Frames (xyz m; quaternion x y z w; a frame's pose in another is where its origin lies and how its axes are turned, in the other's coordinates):
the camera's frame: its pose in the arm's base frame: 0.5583 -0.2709 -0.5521 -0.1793 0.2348 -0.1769 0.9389
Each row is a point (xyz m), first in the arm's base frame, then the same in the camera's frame.
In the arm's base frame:
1: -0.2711 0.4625 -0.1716
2: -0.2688 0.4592 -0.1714
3: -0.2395 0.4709 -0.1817
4: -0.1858 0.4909 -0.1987
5: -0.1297 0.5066 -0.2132
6: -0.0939 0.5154 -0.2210
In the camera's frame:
1: -1.1350 0.2750 0.0818
2: -1.1318 0.2726 0.0823
3: -1.1086 0.2944 0.0915
4: -1.0660 0.3323 0.1097
5: -1.0207 0.3660 0.1300
6: -0.9918 0.3859 0.1438

